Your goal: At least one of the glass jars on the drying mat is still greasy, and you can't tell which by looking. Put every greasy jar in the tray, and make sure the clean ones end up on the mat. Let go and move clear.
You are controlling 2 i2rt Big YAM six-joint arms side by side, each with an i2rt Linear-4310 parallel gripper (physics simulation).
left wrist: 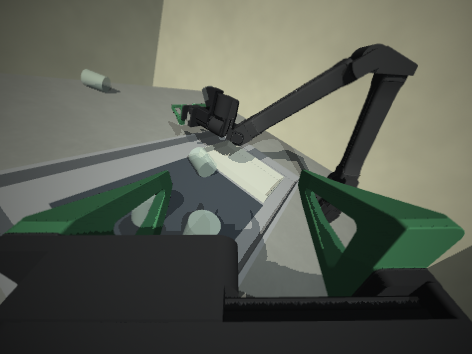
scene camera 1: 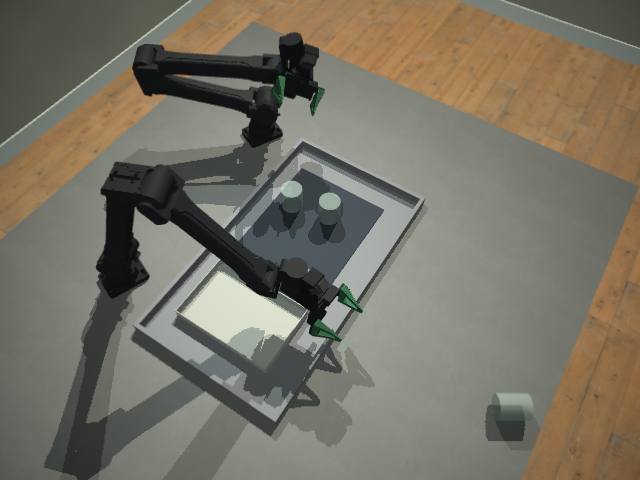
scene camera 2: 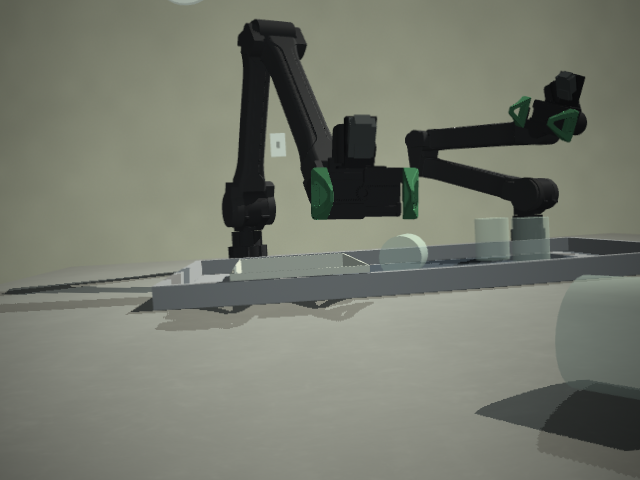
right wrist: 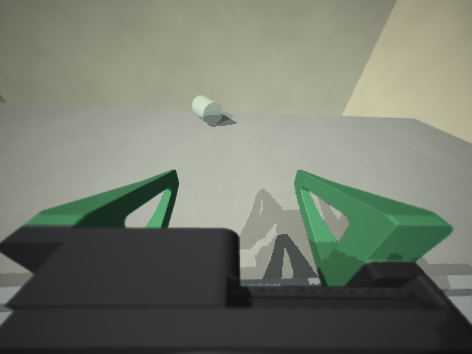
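Pixels of known places: left gripper, fingertip midpoint: (left wrist: 235, 177) (scene camera 1: 297, 109) (scene camera 2: 528, 115); right gripper, fingertip midpoint: (left wrist: 182, 106) (scene camera 1: 351, 326) (scene camera 2: 372, 196) (right wrist: 236, 176); left arm's base, link origin: (scene camera 1: 262, 133); right arm's base, link origin: (left wrist: 323, 213) (scene camera 1: 124, 277).
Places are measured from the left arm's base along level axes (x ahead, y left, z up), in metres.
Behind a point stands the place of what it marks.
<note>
Two pale glass jars (scene camera 1: 292, 196) {x 0.344, y -0.070, z 0.084 m} (scene camera 1: 329, 208) {x 0.437, y 0.003, z 0.084 m} stand upright on the dark mat (scene camera 1: 356, 212) {x 0.445, y 0.100, z 0.005 m}. A third jar (scene camera 2: 403, 253) {x 0.615, y -0.163, z 0.043 m} (left wrist: 202, 162) {x 0.543, y -0.150, z 0.060 m} lies on its side on the mat beside the cream tray (scene camera 1: 222, 310) {x 0.538, y -0.401, z 0.003 m} (scene camera 2: 299, 266) {x 0.439, y -0.412, z 0.011 m}; the right arm hides it in scene camera 1. A fourth jar (scene camera 1: 511, 406) {x 1.146, y 0.086, z 0.064 m} (scene camera 2: 602, 333) {x 1.167, y 0.074, z 0.040 m} (left wrist: 95, 80) {x 1.113, y 0.104, z 0.045 m} (right wrist: 206, 109) {x 1.108, y 0.078, z 0.049 m} lies on its side on the grey floor, far from the mat. My left gripper (scene camera 1: 297, 108) {x 0.222, y 0.021, z 0.288 m} (left wrist: 235, 177) {x 0.222, y 0.021, z 0.288 m} is open and empty, raised near its own base. My right gripper (scene camera 1: 351, 326) {x 0.799, y -0.152, z 0.126 m} (scene camera 2: 364, 193) {x 0.799, y -0.152, z 0.126 m} (right wrist: 236, 176) {x 0.799, y -0.152, z 0.126 m} is open and empty, above the outer tray's edge. Grease cannot be seen.
A large grey rimmed tray (scene camera 1: 392, 214) (scene camera 2: 310, 290) surrounds the mat and cream tray. The right arm (scene camera 1: 206, 232) {x 0.524, y -0.379, z 0.361 m} reaches over the cream tray. The loose jar lies near the edge of the grey floor, where wooden boards (scene camera 1: 578, 382) begin.
</note>
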